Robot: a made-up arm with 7 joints.
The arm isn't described. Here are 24 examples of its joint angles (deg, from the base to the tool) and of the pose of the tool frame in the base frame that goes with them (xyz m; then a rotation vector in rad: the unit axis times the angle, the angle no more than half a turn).
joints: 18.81 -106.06 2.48 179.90 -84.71 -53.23 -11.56
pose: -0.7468 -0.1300 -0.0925 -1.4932 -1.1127 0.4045
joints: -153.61 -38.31 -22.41 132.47 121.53 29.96 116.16
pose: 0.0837 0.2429 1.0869 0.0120 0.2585 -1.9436
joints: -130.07 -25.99 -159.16 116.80 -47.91 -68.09 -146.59
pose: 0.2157 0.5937 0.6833 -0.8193 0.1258 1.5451
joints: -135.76 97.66 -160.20 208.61 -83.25 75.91 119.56
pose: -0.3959 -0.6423 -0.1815 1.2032 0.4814 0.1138
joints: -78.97 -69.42 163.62 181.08 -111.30 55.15 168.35
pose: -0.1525 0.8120 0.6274 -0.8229 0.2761 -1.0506
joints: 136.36 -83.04 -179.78 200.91 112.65 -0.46 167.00
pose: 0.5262 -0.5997 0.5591 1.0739 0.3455 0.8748
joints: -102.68 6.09 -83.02 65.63 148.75 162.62 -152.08
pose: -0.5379 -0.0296 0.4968 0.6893 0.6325 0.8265
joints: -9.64 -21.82 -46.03 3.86 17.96 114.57 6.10
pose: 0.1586 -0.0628 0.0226 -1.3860 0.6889 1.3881
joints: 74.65 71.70 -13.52 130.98 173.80 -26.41 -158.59
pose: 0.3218 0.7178 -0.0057 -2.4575 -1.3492 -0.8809
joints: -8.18 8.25 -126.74 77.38 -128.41 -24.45 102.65
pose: -0.3343 -0.4947 0.4725 1.4233 -1.4284 0.3963
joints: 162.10 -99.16 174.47 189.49 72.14 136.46 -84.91
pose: 0.7756 -0.1192 0.1876 -1.2091 -1.4308 -0.4348
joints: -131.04 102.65 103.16 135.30 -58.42 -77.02 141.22
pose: -0.3346 -0.7140 0.1917 1.0463 -0.1990 -1.9401
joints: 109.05 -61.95 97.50 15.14 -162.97 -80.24 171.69
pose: -0.1908 0.0318 0.1005 0.3222 2.0479 1.0288
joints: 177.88 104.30 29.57 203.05 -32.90 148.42 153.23
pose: -0.7168 0.1565 0.1335 2.6034 0.2501 1.2428
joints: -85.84 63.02 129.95 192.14 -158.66 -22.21 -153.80
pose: -0.0373 -0.7753 0.5717 0.6310 0.7587 -1.4282
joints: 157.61 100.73 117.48 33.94 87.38 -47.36 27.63
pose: -0.1260 -0.4262 0.3145 1.2743 1.5466 -0.7188
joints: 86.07 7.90 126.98 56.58 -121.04 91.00 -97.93
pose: -0.5657 -0.2507 0.3679 -1.3433 0.0471 1.5020
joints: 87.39 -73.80 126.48 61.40 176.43 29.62 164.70
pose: -0.5267 -0.1621 -0.1330 1.7432 -1.5051 -0.7248
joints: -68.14 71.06 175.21 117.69 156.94 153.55 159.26
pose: 0.1917 -0.5147 0.7708 1.7374 2.4539 -0.5572
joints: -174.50 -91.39 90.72 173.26 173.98 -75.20 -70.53
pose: 0.7611 -0.0237 0.2032 1.1975 -1.2597 1.6432
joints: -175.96 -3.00 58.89 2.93 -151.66 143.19 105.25
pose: -0.1894 -0.2321 0.0552 0.4613 -0.3237 -0.6824
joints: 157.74 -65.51 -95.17 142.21 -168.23 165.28 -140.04
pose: 0.7154 -0.1374 0.5002 -1.9709 -1.3993 1.8976
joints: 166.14 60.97 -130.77 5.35 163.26 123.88 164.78
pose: 0.3172 0.1984 0.2785 0.2568 -1.3677 -2.6463
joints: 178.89 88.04 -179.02 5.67 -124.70 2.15 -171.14
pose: 0.3055 0.0558 0.3796 -1.4525 0.9447 -1.6319
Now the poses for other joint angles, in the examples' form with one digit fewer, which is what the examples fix.
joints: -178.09 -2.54 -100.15 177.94 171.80 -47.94 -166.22
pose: 0.063 0.068 1.023 -0.870 -0.456 -1.484
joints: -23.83 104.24 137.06 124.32 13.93 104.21 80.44
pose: 0.765 0.015 0.433 -0.969 -0.288 1.477
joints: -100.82 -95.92 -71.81 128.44 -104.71 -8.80 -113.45
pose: -0.253 0.819 0.356 0.850 -1.472 -2.365
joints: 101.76 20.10 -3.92 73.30 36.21 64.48 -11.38
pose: -0.127 0.671 0.162 -1.984 -1.988 0.704
